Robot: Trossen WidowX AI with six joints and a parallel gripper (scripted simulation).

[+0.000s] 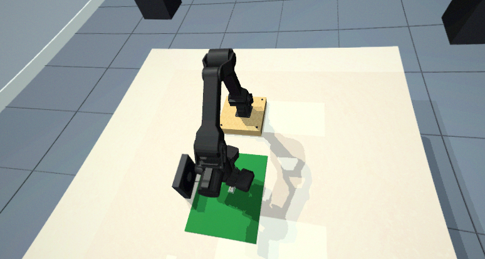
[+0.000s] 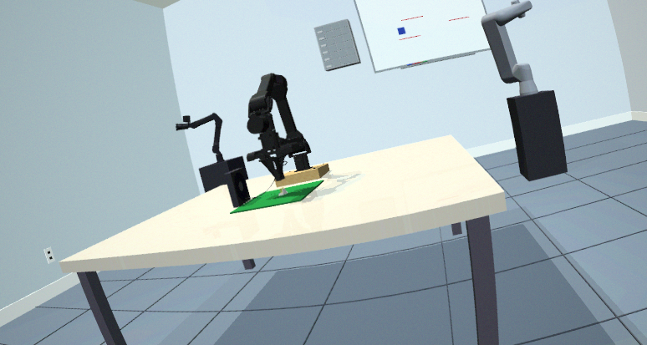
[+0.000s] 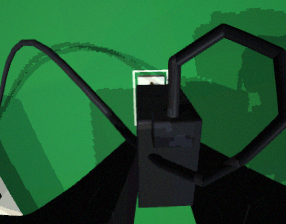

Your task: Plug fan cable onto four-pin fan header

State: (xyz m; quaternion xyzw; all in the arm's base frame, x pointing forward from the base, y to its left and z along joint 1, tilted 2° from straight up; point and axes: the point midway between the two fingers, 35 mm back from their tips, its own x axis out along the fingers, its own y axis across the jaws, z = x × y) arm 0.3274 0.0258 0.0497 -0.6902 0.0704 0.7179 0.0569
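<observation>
The white four-pin fan header lies 60 mm below my gripper tip. Round my gripper tip: green board (80 mm below, 10 mm to the right, 10 mm ahead); black plug (10 mm behind, 10 mm above); black fan (150 mm to the right).
</observation>
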